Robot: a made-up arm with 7 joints.
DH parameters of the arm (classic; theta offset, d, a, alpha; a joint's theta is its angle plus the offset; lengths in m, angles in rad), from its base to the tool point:
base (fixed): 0 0.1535 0 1.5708
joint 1: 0 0.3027 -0.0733 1.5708
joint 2: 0 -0.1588 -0.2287 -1.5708
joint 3: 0 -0.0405 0.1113 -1.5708
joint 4: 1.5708 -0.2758 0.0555 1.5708
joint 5: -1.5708 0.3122 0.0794 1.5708
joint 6: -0.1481 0 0.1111 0
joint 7: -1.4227 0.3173 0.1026 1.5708
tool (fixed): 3.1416 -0.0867 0 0
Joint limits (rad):
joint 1: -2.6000..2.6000
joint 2: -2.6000..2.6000
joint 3: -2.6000..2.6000
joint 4: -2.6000..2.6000
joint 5: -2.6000..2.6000
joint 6: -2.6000..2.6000
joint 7: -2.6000..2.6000
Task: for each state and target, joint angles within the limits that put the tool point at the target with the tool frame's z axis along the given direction. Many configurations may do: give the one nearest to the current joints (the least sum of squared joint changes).
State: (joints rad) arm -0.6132 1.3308 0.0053 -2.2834 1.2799 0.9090 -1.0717
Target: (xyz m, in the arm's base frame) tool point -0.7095 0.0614 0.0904 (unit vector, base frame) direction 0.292 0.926 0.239
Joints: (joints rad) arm -0.1669 1.1405 -0.8933 -2.6000 1.9958 1.3395 -1.6137
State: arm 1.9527 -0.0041 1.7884 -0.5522 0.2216 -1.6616 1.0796
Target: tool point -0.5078 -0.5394 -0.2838 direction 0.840 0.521 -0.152
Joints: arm 1.7957 0.2629 2.3948 0.0231 -0.4420 -0.8777 1.0652
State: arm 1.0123 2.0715 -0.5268 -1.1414 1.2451 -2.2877 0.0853
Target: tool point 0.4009 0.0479 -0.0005 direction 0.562 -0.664 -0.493
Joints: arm 1.7495 1.9369 -0.2901 -0.8858 1.1913 -2.3759 0.2065
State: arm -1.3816 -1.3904 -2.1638 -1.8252 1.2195 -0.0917 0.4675
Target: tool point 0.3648 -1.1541 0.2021 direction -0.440 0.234 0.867
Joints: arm -0.7381 -1.5268 -2.0372 -2.4929 1.5524 -0.2287 0.4707
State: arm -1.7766 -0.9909 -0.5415 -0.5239 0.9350 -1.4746 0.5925
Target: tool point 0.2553 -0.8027 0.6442 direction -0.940 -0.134 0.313
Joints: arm -2.3680 -0.5922 -1.2141 -0.4159 1.0441 -1.8238 0.2037
